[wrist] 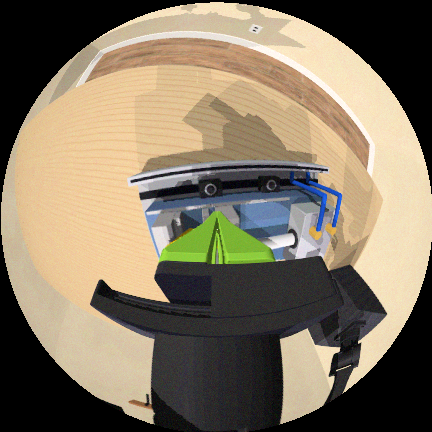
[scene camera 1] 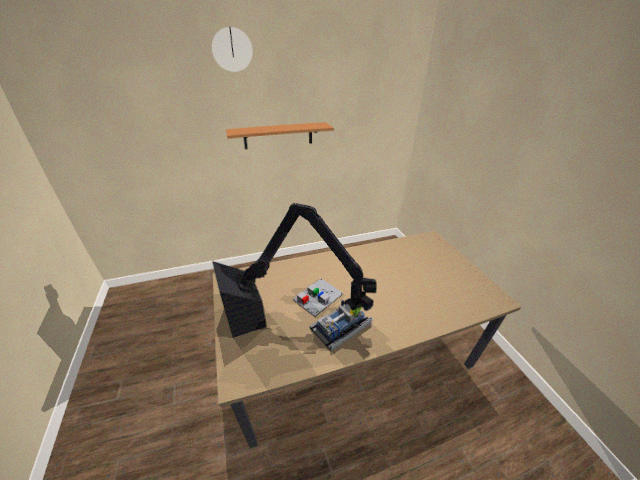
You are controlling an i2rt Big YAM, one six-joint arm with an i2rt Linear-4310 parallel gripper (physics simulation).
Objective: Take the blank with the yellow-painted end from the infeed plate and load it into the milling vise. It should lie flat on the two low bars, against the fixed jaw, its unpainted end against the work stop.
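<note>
My gripper (scene camera 1: 354,312) (wrist: 216,217) is shut and empty. Its green fingertips are low over the jaw area of the milling vise (scene camera 1: 352,335) (wrist: 265,212). The blank with the yellow-painted end (wrist: 186,234) shows as a small yellow sliver in the wrist view, at the vise's left end, just behind the left finger. The rest of the blank is hidden by the fingers, so its seating on the bars and its contact with the fixed jaw and work stop cannot be told. The infeed plate (scene camera 1: 316,308) lies behind the vise in the scene view.
Blanks with red (scene camera 1: 305,299), green (scene camera 1: 315,291) and blue (scene camera 1: 321,294) ends are on the infeed plate. A white rod (wrist: 282,241) joins the vise's grey end block (wrist: 304,216), where blue hoses (wrist: 325,212) rise. A rail (wrist: 235,167) runs along the vise's long side.
</note>
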